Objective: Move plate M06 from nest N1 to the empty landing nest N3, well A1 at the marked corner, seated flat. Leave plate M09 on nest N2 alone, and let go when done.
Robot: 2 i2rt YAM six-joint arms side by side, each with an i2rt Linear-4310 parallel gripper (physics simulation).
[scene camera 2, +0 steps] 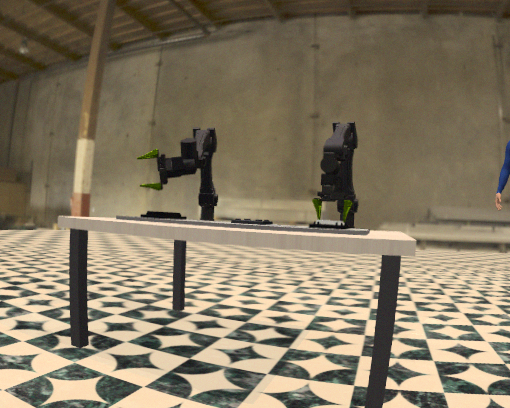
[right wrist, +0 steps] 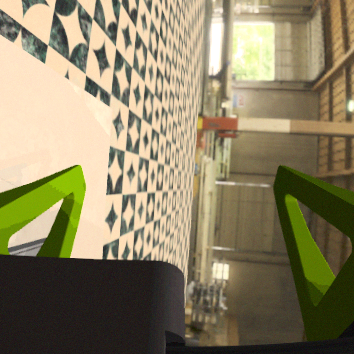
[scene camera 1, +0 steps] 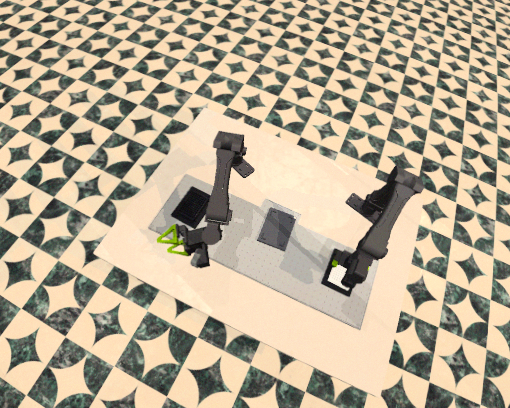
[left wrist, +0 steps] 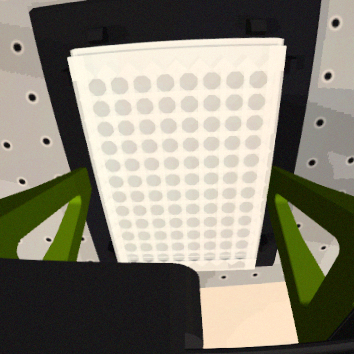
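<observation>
A white well plate (scene camera 1: 338, 276) (scene camera 2: 330, 223) (left wrist: 180, 150) sits on a black nest (scene camera 1: 327, 282) (left wrist: 175, 25) at the right of both scene views. My left gripper (scene camera 1: 351, 266) (scene camera 2: 332, 219) (left wrist: 177, 177) is open and low over it, one finger beside each long side, with a narrow gap visible at the fingertips. A flat grey nest (scene camera 1: 276, 229) (scene camera 2: 251, 221) in the middle holds no plate. A black plate (scene camera 1: 192, 206) (scene camera 2: 162, 214) sits on the nest at the left. My right gripper (scene camera 1: 164, 245) (scene camera 2: 139, 172) (right wrist: 179, 175) is open, raised and empty. Plate and nest names are not readable.
A perforated grey board (scene camera 1: 310, 295) lies under the nests on the pale table (scene camera 1: 295, 332) (scene camera 2: 240, 238). My right arm (scene camera 1: 220, 185) stands between the black plate and the middle nest in scene camera 1. Part of a person (scene camera 2: 505, 167) shows at the right edge of scene camera 2.
</observation>
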